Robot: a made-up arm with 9 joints. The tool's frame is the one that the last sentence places.
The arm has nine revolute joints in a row. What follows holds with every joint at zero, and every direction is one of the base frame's.
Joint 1 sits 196.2 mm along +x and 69.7 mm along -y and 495.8 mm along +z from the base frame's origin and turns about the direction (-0.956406, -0.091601, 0.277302).
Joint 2 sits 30.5 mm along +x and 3 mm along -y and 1.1 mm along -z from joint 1 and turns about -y.
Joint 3 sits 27.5 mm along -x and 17.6 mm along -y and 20.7 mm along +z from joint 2 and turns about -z.
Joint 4 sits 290.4 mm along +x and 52.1 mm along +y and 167.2 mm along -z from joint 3 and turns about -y.
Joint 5 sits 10.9 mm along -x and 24.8 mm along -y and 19.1 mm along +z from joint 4 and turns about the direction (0.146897, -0.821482, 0.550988).
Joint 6 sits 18.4 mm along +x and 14.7 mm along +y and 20.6 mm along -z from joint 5 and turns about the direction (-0.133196, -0.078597, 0.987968).
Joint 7 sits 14 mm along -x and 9.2 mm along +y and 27.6 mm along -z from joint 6 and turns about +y.
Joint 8 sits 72.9 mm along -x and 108 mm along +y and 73.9 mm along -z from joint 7 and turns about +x.
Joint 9 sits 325.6 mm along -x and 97.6 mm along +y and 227.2 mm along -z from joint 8 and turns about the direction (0.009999, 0.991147, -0.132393).
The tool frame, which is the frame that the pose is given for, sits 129 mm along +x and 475 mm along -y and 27.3 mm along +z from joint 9; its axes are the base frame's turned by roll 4.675, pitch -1.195 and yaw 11.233 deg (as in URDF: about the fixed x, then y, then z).
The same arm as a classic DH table. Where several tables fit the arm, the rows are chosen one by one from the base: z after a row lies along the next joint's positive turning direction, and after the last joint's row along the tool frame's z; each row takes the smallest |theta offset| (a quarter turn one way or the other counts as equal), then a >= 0, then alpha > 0; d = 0 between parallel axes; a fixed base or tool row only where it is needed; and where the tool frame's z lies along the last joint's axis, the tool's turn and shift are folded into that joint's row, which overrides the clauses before.
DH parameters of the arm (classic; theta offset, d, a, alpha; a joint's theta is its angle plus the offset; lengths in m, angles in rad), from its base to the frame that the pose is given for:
base (fixed): -1.4753 0.5503 0.0881 1.2898
joint 1: 1.5442 -0.2261 0.0074 1.4791
joint 2: -1.2886 0.0233 -0.0275 1.5708
joint 3: 0.0000 0.1465 0.2904 -1.5708
joint 4: -0.2605 -0.0498 -0.0155 -0.6068
joint 5: 0.4942 0.0173 0.0184 -0.9405
joint 6: -0.2748 -0.0436 -0.0176 -1.6495
joint 7: -1.4368 0.1152 -0.0739 -1.5708
joint 8: -0.1328 -0.3998 -0.2123 1.5608
joint 9: 1.5684 -0.3543 0.1337 1.7877
tool (fixed): 0.2063 -0.0370 0.0000 0.0000

